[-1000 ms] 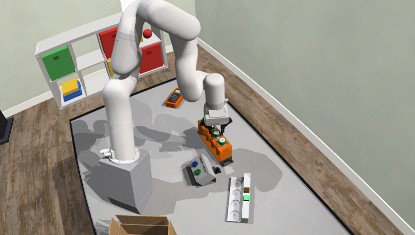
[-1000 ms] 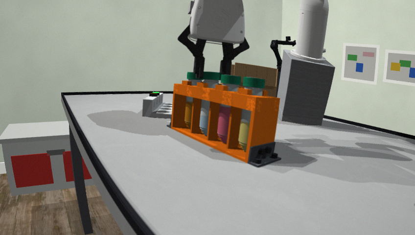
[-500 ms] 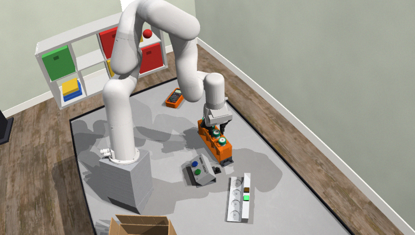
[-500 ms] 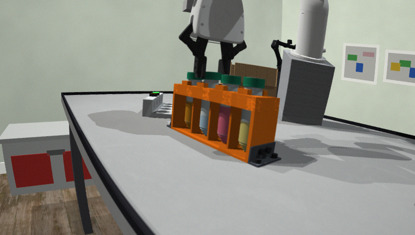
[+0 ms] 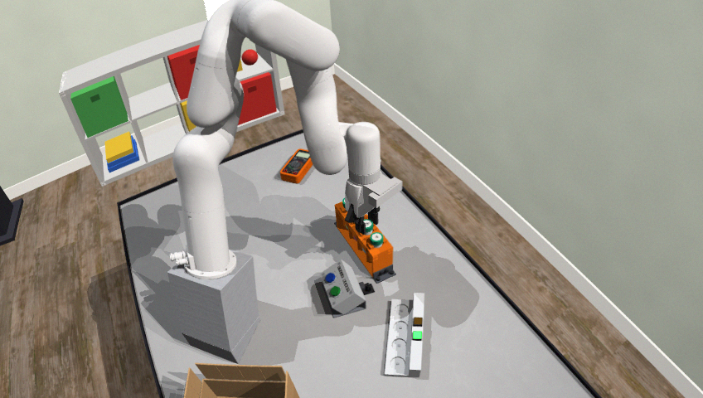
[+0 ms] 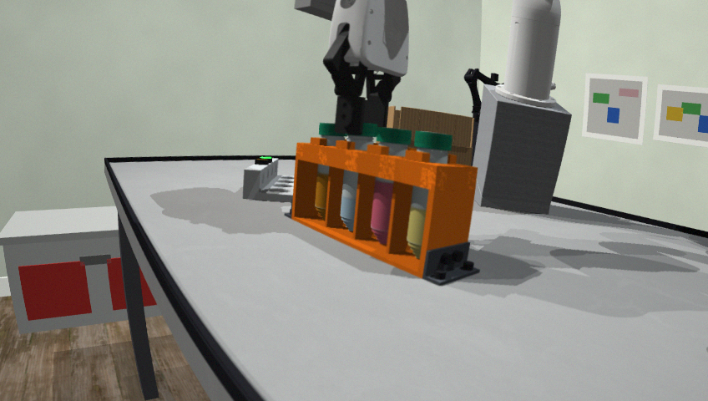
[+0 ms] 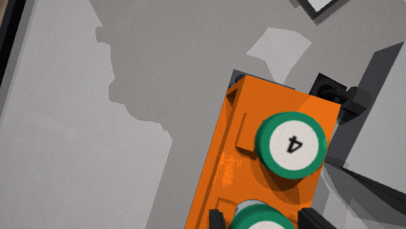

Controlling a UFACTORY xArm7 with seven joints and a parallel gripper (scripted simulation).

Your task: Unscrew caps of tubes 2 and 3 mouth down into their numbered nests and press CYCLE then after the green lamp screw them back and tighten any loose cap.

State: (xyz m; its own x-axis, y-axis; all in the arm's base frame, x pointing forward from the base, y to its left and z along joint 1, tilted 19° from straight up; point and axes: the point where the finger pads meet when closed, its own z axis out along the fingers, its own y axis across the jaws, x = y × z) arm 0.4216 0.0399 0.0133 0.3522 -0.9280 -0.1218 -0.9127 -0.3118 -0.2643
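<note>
My gripper is now 1 cm above the cap 3. Round my hand: cap 4: 5 cm to the right, 2 cm below; tube 3 threaded neck: 2 cm below; cap 2: 5 cm to the left, 2 cm below.
</note>
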